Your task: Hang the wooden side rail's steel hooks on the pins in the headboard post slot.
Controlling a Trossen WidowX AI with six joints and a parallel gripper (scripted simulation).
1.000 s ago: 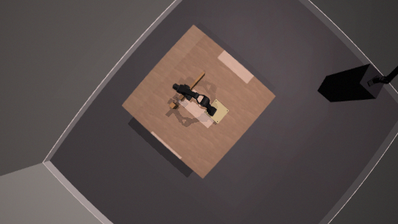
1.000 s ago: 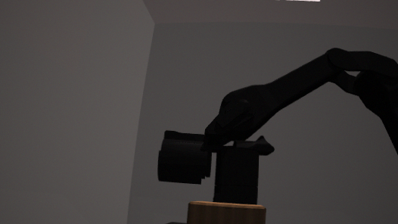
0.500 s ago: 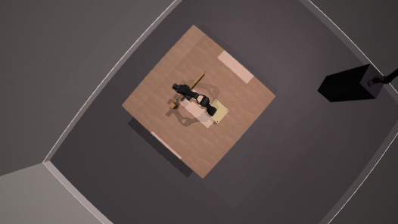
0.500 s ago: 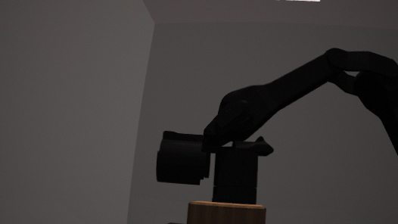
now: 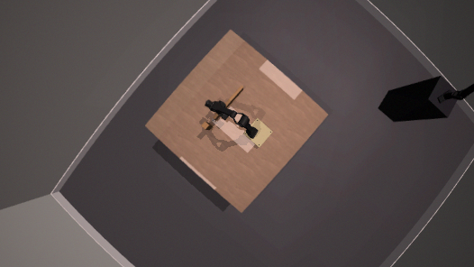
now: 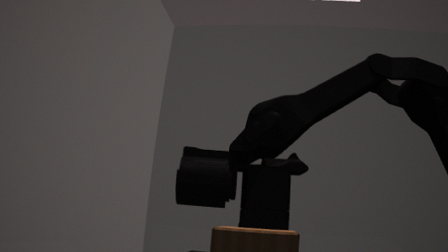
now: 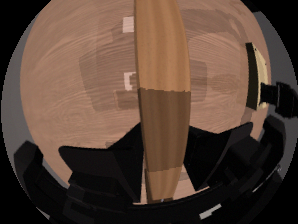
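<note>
Now: the wooden headboard post 10 mm ahead of my gripper tip, 170 mm to the left of it and 40 mm above it.
</note>
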